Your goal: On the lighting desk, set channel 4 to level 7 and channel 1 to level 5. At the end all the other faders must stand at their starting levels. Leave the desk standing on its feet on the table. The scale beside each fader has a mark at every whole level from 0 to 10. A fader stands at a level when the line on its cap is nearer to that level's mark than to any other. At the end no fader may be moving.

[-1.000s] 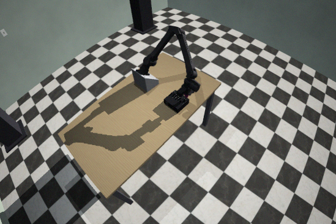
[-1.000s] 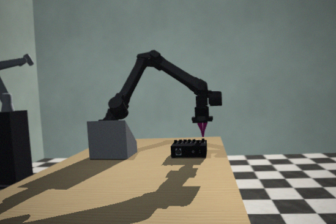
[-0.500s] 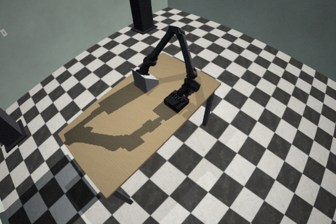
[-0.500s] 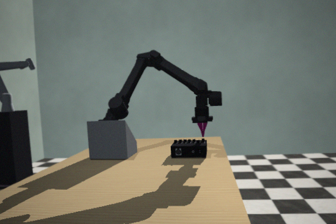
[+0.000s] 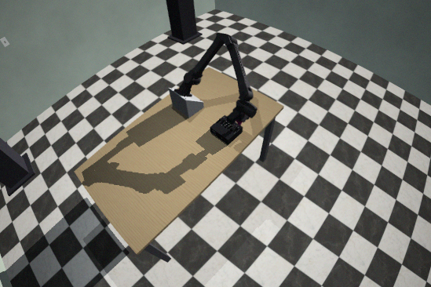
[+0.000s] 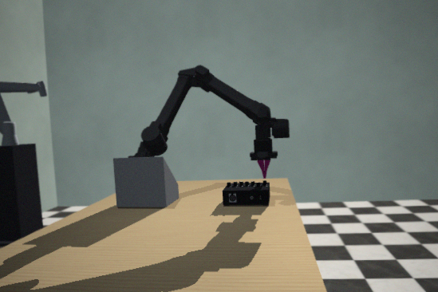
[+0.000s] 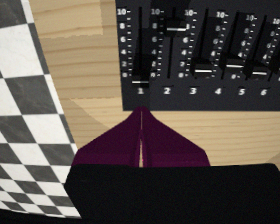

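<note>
My hand is 2 cm to the left of the channel 1 fader cap and 2 cm above it. The rest, counted from my hand: channel 4 fader cap 7 cm behind, 4 cm to the right, 2 cm below; then channel 2 fader cap 2 cm behind, 6 cm to the right, 2 cm below; then channel 3 fader cap 4 cm behind, 3 cm to the right, 2 cm below.
</note>
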